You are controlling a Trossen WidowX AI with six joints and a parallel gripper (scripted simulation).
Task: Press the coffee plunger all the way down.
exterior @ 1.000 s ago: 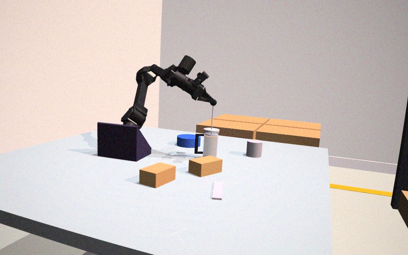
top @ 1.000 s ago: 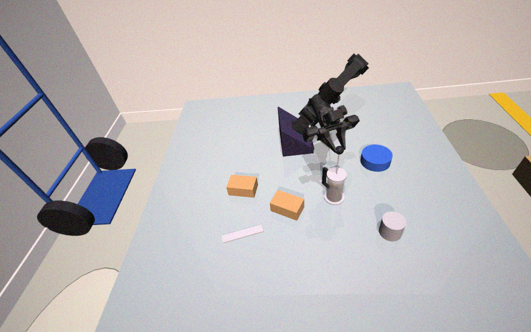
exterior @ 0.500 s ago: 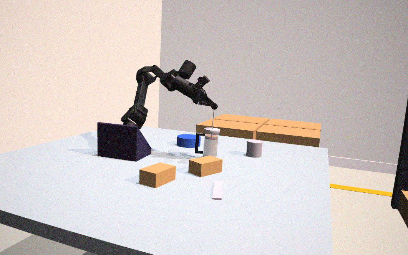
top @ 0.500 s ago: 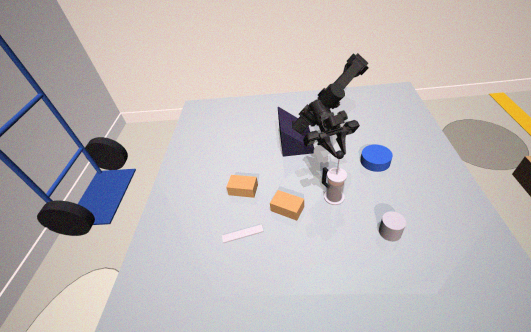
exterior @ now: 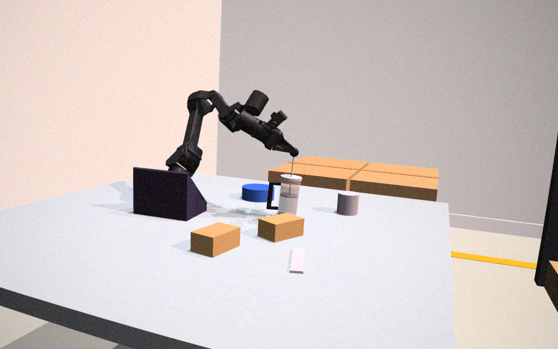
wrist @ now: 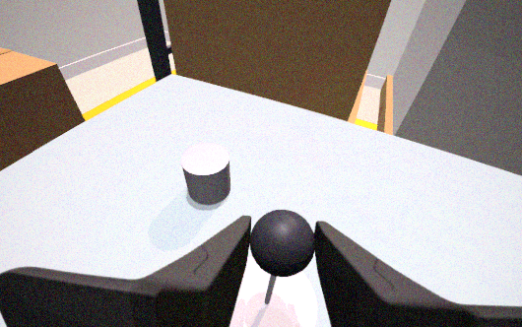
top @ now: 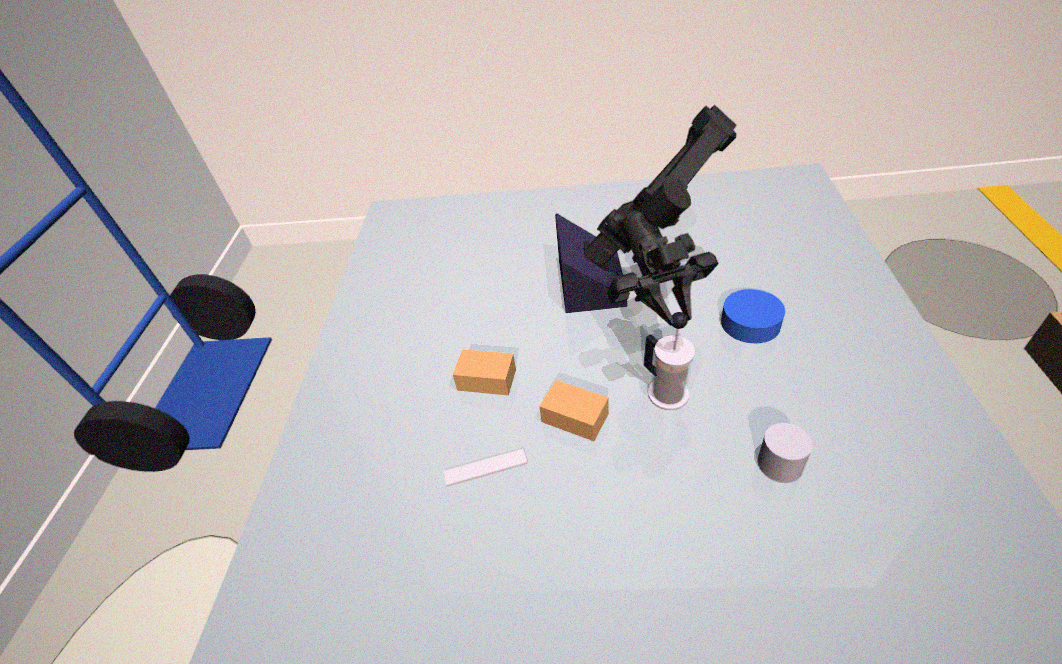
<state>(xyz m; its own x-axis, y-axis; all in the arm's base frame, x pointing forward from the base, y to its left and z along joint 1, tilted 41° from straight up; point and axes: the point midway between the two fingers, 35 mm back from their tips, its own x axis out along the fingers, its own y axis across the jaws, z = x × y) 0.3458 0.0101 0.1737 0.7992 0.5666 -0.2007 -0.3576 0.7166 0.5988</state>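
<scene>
Now: the coffee press 110 mm below my gripper tip, 20 mm behind it and 10 mm to the right of it. Also, from my gripper tip: blue disc: 200 mm behind, 190 mm to the left, 190 mm below.
</scene>
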